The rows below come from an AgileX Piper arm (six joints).
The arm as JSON. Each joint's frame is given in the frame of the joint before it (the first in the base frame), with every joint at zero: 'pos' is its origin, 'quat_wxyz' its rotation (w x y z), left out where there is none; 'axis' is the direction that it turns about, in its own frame. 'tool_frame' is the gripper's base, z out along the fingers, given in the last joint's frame.
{
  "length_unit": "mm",
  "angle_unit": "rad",
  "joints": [
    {
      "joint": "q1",
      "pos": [
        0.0,
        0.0,
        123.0
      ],
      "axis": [
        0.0,
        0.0,
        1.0
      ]
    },
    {
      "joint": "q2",
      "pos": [
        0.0,
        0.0,
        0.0
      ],
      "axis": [
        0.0,
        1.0,
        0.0
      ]
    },
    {
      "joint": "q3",
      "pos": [
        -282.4,
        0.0,
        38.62
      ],
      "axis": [
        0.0,
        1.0,
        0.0
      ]
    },
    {
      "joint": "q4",
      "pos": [
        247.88,
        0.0,
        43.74
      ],
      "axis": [
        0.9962,
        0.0,
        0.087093
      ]
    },
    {
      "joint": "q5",
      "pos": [
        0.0,
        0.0,
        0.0
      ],
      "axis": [
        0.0,
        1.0,
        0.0
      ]
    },
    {
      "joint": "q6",
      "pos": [
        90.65,
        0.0,
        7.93
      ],
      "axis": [
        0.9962,
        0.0,
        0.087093
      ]
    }
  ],
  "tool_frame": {
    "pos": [
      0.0,
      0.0,
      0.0
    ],
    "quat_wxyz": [
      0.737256,
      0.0,
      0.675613,
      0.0
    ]
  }
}
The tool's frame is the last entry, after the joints.
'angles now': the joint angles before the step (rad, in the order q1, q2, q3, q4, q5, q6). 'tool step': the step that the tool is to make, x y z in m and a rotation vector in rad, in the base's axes. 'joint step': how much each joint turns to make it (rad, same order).
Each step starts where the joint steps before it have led.
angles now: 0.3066, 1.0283, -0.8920, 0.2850, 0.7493, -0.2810
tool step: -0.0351, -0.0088, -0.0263, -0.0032, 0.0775, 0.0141
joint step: 0.0002, -0.1226, 0.1479, 0.0195, 0.0519, -0.0001
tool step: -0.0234, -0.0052, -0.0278, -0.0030, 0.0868, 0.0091
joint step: -0.0001, -0.0739, 0.1229, 0.0224, 0.0365, -0.0002
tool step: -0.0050, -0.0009, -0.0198, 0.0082, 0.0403, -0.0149
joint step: -0.0002, -0.0067, 0.0756, 0.0222, -0.0349, -0.0003
